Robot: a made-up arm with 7 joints.
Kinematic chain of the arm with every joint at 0, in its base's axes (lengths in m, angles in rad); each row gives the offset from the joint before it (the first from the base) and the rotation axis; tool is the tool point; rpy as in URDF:
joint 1: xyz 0 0 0.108 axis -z
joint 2: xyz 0 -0.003 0.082 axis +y
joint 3: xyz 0 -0.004 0.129 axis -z
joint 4: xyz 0 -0.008 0.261 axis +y
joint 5: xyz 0 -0.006 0.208 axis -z
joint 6: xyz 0 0 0.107 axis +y
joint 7: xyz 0 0 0.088 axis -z
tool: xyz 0 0 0 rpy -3.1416 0 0
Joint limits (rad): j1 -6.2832..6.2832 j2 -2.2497..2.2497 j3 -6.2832..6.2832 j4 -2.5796..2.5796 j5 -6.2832..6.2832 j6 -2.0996..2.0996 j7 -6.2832..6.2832
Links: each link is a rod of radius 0.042 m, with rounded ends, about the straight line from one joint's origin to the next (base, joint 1, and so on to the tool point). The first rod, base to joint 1, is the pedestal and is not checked.
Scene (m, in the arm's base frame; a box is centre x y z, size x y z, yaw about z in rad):
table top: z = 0
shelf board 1: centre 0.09 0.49 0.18 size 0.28 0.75 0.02 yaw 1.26
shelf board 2: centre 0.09 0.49 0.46 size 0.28 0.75 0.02 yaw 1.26
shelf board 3: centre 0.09 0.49 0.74 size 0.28 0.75 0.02 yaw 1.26
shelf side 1: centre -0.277 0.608 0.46 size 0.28 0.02 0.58 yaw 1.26
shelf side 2: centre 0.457 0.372 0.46 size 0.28 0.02 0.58 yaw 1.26
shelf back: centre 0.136 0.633 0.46 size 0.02 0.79 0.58 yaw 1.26
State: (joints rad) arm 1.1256 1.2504 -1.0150 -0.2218 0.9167 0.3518 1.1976
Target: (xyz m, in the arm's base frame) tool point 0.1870 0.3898 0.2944
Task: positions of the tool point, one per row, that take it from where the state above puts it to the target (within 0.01 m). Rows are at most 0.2 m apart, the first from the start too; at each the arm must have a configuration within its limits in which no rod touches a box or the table.
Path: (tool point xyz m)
1: 0.3765 -0.6678 0.3381
2: 0.4860 -0.5581 0.2950
3: 0.5366 -0.4145 0.3119
4: 0.5138 -0.2757 0.3638
5: 0.4272 -0.1679 0.4131
6: 0.3066 -0.0988 0.4267
7: 0.1909 -0.0615 0.3898
8: 0.1150 -0.0431 0.3107
9: 0.1625 0.0415 0.3457
10: 0.1918 0.1581 0.3519
11: 0.1958 0.2820 0.3280
12: 0.1870 0.3898 0.2944

